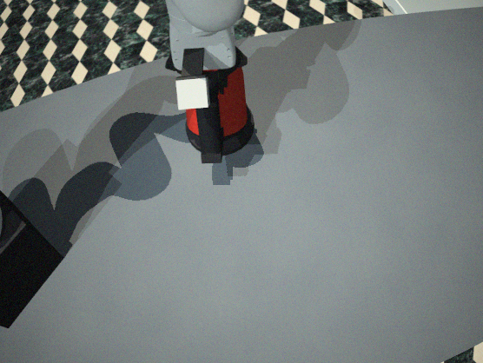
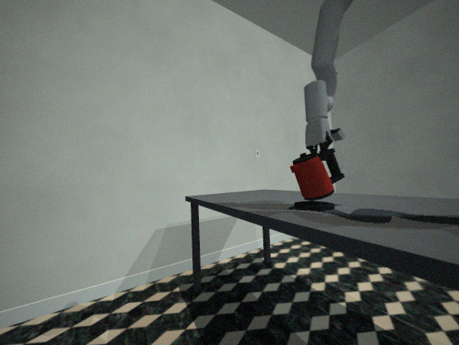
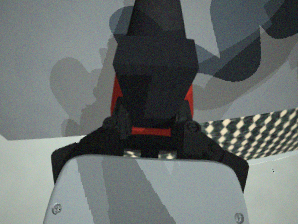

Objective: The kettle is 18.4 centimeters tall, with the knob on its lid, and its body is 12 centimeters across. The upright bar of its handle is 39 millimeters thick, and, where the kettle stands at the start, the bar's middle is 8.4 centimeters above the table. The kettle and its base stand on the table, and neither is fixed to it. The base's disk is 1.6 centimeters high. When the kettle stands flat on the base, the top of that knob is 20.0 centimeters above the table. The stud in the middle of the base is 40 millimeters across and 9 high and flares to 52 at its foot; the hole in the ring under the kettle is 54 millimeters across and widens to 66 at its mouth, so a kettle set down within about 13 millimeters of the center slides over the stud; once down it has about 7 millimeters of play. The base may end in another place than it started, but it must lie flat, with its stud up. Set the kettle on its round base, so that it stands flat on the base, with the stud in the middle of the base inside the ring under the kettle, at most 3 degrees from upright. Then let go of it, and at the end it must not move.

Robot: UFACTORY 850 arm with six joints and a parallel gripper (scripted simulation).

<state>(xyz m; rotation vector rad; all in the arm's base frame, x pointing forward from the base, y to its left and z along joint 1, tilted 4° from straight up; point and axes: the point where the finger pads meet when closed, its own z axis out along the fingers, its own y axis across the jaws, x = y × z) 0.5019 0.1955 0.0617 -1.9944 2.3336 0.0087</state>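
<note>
My gripper is now 60 mm above the red kettle and 20 mm to the right of it. The rest, counted from my hand: black round base 200 mm below, 40 mm to the left, 10 mm ahead.
</note>
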